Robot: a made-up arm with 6 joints.
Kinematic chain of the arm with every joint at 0, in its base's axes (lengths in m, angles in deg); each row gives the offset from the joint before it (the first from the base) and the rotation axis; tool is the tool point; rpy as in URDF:
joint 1: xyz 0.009 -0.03 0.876 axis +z
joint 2: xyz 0.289 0 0.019 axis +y
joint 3: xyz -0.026 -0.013 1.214 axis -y
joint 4: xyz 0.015 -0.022 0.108 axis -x
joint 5: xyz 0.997 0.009 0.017 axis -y
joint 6: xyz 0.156 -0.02 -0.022 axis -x
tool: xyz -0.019 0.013 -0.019 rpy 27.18 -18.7 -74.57
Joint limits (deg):
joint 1: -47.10..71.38
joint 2: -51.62..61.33
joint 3: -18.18..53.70
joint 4: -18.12..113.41
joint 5: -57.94..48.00
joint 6: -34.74..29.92
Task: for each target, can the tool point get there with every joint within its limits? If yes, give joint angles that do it. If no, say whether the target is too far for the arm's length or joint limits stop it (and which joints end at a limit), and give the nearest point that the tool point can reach.
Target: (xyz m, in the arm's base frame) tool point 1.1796 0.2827 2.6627
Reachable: yes | joints 16.01 -3.15 16.90 5.77 36.47 -12.77
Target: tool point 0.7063 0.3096 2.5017
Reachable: yes | joints 34.28 -24.10 -1.86 85.78 -28.39 -24.39
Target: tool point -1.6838 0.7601 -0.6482
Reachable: no: joint limits stop it (at a limit: joint 1, joint 2, joint 3, joint 4, joint 5, joint 6) | nearest point 0.4728 1.5073 0.4037 | short by 2.513 m
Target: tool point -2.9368 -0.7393 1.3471
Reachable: no: too far | nearest point -1.1350 -0.3055 2.6597 | short by 2.271 m
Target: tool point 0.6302 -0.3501 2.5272
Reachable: yes | joints -22.87 -26.67 1.03 23.29 -23.98 -27.89
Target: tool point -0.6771 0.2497 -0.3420
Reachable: no: joint limits stop it (at a limit: joint 1, joint 2, joint 3, joint 4) | nearest point 0.4965 1.4159 0.4634 | short by 1.840 m
